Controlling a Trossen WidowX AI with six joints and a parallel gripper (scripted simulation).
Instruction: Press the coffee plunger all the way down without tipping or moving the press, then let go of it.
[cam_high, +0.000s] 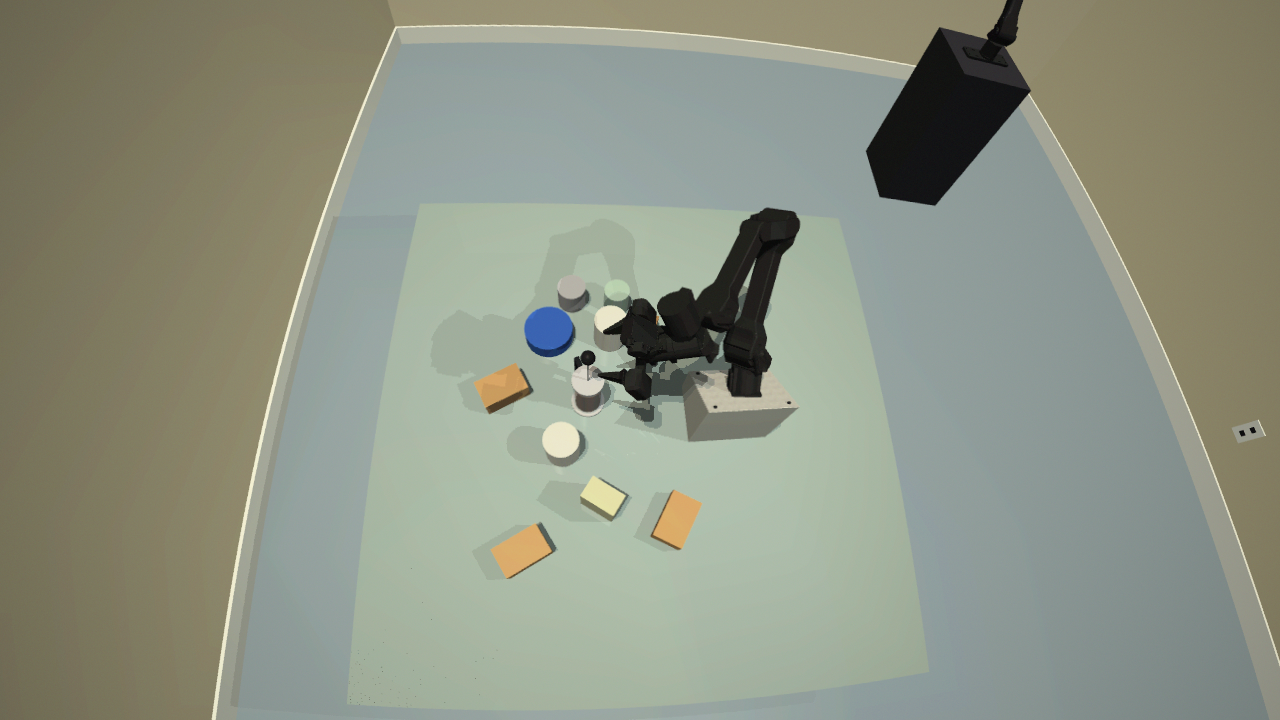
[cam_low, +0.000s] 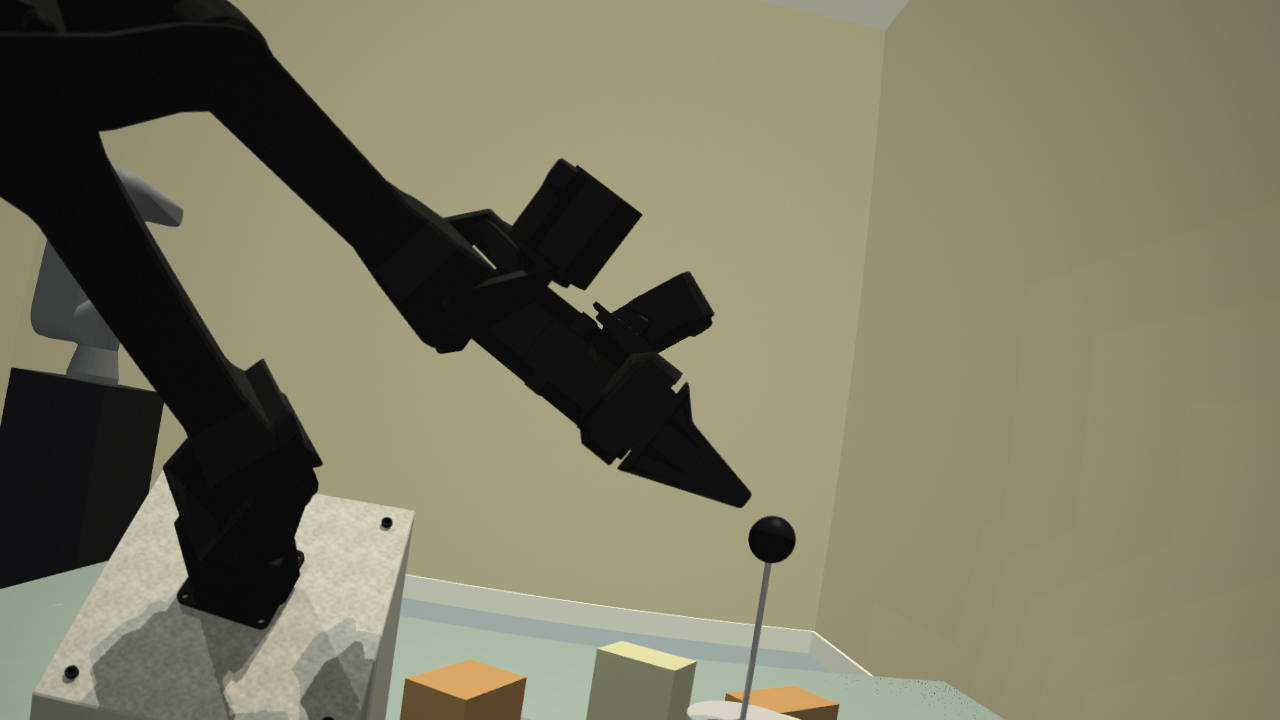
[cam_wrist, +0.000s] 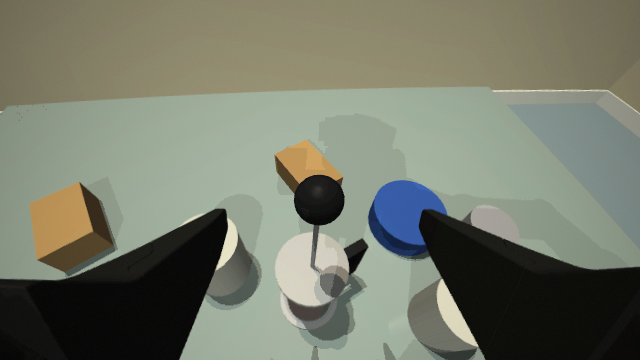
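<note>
Now: the coffee press 150 mm below my gripper tip, 30 mm ahead of it and 20 mm to the right of it. The rest, counted from my gripper tip: blue cylinder (260 mm below, 170 mm to the right, 130 mm ahead); grey cylinder (280 mm to the right, 240 mm below, 80 mm ahead); pale yellow block (240 mm to the left, 220 mm below, 20 mm behind).
</note>
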